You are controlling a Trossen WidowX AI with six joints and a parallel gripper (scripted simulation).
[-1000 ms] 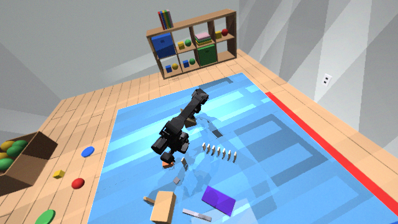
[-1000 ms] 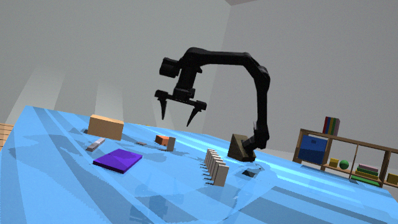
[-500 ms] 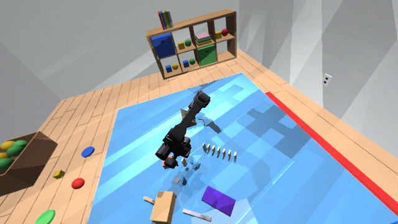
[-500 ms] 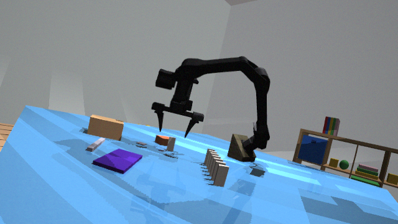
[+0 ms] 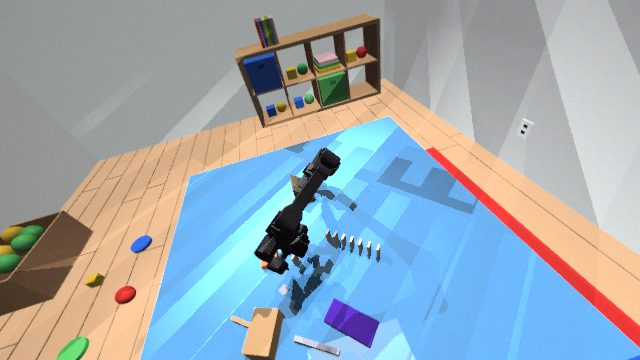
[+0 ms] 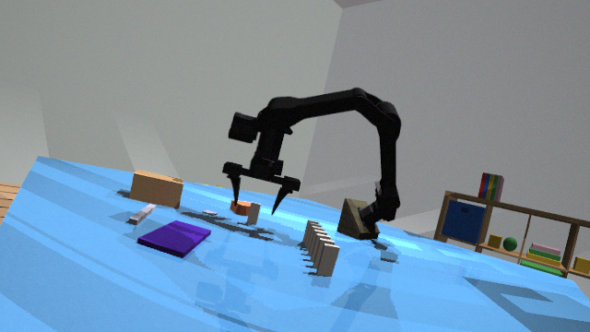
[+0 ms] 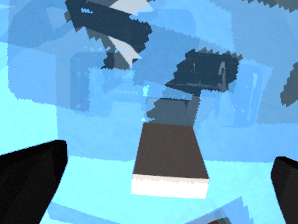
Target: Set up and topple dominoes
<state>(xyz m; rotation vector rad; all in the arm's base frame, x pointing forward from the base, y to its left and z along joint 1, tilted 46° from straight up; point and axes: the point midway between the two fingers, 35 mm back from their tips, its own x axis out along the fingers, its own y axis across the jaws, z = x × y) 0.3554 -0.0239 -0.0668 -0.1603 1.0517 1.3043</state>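
Right now my gripper tip is 100 mm to the left of the orange block, 30 mm past it and 20 mm above it. The rest, counted from my gripper tip: tan box (220 mm ahead, 100 mm to the right); then grey bar (270 mm ahead, 50 mm to the left, 30 mm below); then small grey tile (90 mm ahead, 50 mm to the right, 30 mm below).
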